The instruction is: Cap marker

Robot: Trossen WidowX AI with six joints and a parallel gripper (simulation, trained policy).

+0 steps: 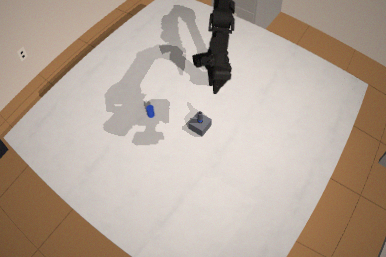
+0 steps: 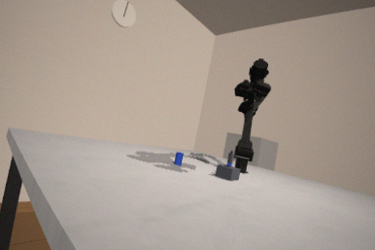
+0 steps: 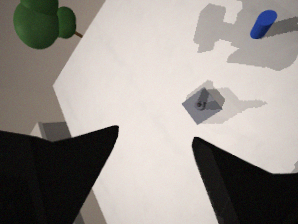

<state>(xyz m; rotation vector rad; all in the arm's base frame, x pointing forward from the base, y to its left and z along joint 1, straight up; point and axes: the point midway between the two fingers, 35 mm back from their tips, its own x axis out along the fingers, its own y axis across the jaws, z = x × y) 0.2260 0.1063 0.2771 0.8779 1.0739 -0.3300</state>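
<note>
Right now the blue cap is 80 mm ahead of my gripper tip, 240 mm to the right of it and 220 mm below it. From my gripper tip the other things lie so: grey holder block (10 mm ahead, 40 mm to the right, 230 mm below).
</note>
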